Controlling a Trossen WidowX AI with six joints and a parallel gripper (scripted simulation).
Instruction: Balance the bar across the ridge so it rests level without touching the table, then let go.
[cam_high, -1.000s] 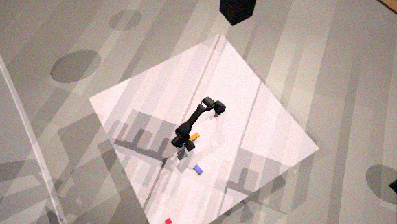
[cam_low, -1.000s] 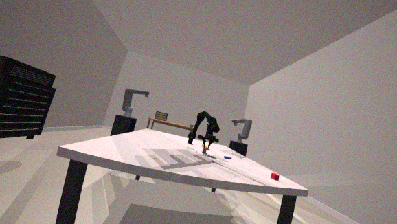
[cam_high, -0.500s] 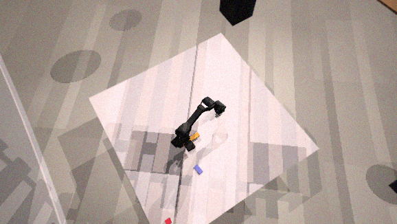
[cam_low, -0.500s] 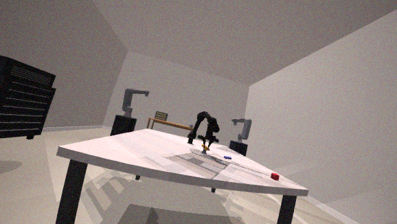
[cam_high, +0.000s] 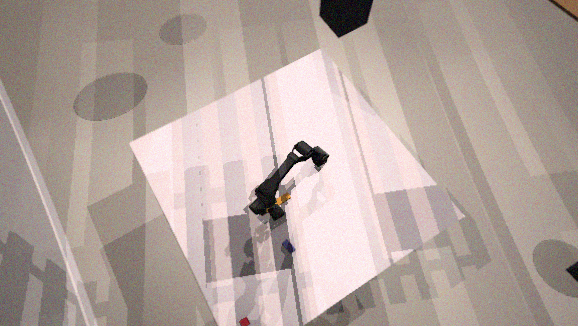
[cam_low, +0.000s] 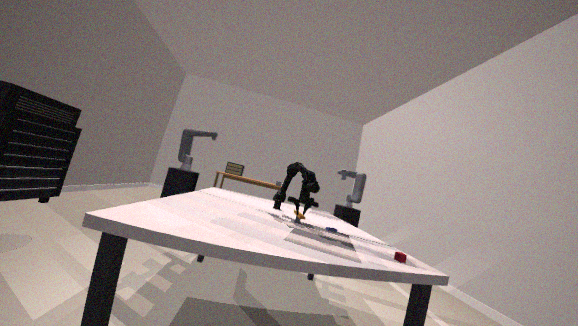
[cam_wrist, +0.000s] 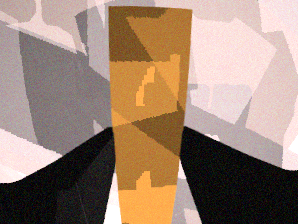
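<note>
The bar lies 30 mm behind my gripper tip. Also, from my gripper tip: red block: 390 mm to the left, 360 mm ahead, 30 mm below; blue block: 210 mm to the left, 40 mm below, 20 mm ahead.
</note>
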